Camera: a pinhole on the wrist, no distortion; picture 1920 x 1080 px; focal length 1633.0 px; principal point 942.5 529.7 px. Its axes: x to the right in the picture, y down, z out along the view. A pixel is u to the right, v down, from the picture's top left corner.
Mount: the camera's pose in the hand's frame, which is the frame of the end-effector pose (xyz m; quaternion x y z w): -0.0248 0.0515 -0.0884 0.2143 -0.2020 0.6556 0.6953
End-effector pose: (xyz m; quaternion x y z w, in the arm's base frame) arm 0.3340 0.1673 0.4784 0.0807 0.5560 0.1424 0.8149
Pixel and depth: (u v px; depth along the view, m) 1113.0 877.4 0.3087
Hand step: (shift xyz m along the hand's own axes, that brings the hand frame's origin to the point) -0.0885 -0.0925 0.1870
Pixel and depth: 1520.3 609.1 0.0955
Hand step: -0.0274 0.0259 0.0097
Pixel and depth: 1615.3 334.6 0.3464
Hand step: 0.0249 -0.0277 0.2767
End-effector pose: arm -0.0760 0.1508 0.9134 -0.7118 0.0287 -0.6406 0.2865
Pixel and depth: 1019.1 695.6 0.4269
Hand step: -0.0669 -0.1702 0.2771
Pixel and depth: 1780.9 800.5 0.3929
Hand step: -0.0780 -0.0001 0.3519
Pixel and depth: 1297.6 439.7 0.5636
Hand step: 0.0135 -0.1661 0.4453
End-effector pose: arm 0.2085 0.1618 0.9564 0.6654 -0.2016 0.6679 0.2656
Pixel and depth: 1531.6 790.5 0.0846
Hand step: -0.0365 0.0297 -0.0009
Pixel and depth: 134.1 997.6 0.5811
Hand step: -0.2079 -0.5049 0.2358
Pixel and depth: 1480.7 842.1 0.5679
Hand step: -0.1222 -0.1085 0.4898
